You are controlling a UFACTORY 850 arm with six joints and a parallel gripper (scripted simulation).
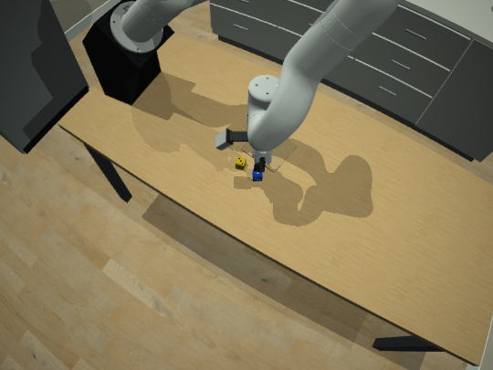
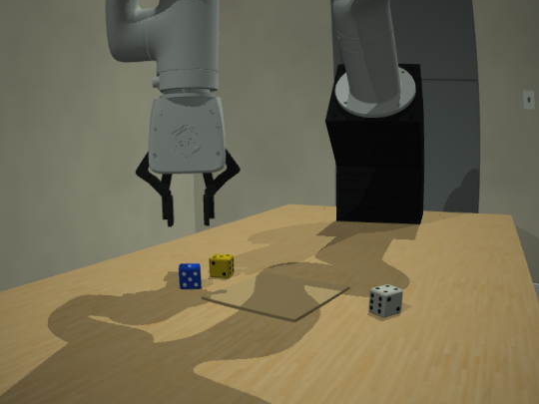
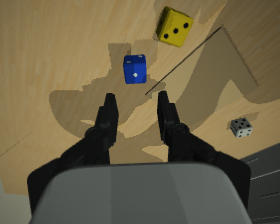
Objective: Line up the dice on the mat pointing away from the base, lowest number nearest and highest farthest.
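Now: hand 9 cm above the blue die. Also, from my hand: white die: 27 cm to the left, 9 cm below; then tan mat: 12 cm to the left, 10 cm below, 2 cm behind; then yellow die: 9 cm below, 7 cm behind, 1 cm to the left.
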